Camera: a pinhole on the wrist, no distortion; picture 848 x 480 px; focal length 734.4 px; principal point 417.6 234.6 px. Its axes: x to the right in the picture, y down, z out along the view. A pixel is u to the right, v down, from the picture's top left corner.
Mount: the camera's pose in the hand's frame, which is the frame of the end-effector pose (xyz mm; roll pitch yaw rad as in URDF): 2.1 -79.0 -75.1 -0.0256 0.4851 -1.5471
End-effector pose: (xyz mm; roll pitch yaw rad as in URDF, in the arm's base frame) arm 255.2 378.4 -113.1 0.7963 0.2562 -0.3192
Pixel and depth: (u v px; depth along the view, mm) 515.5 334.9 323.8
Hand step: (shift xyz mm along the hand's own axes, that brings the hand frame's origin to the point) 59.1 -266.3 190.1
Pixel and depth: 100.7 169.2 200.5
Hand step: -10.2 -96.4 143.0
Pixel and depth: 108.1 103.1 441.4
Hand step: -64.6 -122.7 403.8
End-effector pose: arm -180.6 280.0 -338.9 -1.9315 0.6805 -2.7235
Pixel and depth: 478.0 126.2 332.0
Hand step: -34.1 -259.4 206.9
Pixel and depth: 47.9 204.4 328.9
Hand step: -2.8 -86.1 293.3
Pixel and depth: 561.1 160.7 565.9
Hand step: -31.7 -442.2 375.1
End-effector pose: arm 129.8 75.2 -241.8 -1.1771 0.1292 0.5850
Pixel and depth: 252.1 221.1 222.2
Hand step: 5.1 -138.3 144.8
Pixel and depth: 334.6 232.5 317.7
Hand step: 12.1 -195.1 222.6
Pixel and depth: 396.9 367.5 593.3
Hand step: 130.8 -336.5 454.9
